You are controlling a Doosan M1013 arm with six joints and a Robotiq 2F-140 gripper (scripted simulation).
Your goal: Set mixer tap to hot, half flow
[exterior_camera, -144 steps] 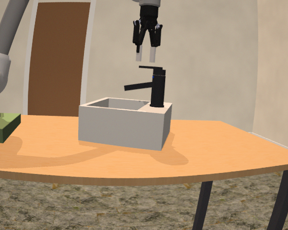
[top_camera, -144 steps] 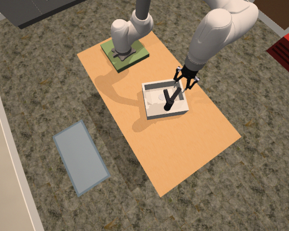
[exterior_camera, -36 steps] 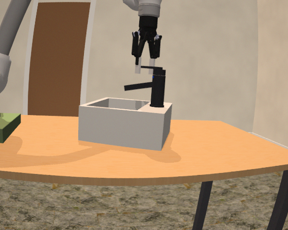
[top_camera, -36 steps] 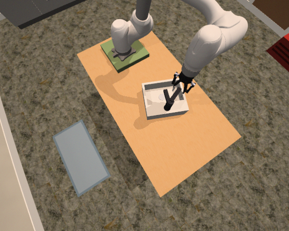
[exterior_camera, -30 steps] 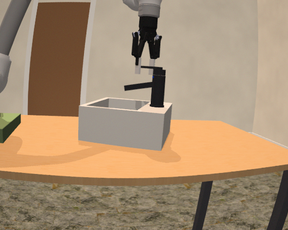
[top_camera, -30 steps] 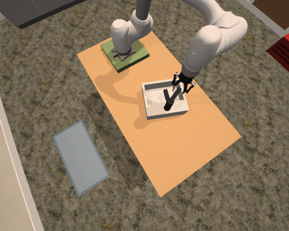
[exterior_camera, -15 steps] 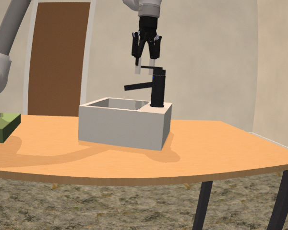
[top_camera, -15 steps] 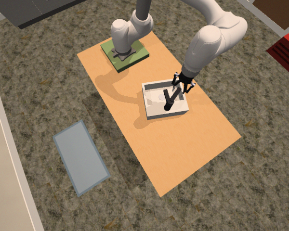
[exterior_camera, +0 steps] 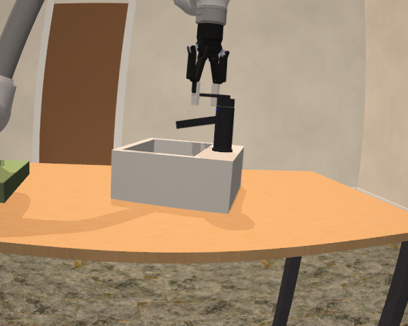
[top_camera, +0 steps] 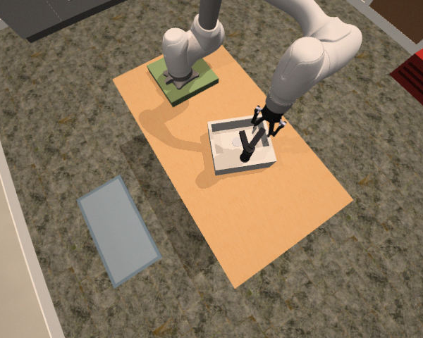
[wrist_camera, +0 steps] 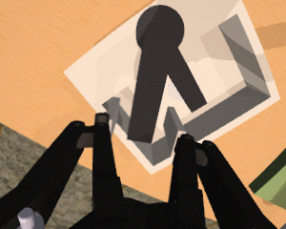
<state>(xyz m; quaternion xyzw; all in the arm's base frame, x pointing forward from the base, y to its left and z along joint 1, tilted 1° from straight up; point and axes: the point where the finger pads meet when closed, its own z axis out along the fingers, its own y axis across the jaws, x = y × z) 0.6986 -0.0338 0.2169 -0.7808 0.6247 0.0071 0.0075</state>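
My gripper is now 30 mm to the left of the lever and 10 mm short of it. From my hand the other things lie so: black mixer tap: 60 mm to the right, 40 mm below, 10 mm ahead; then white basin: 230 mm below, 80 mm behind, 30 mm to the right.
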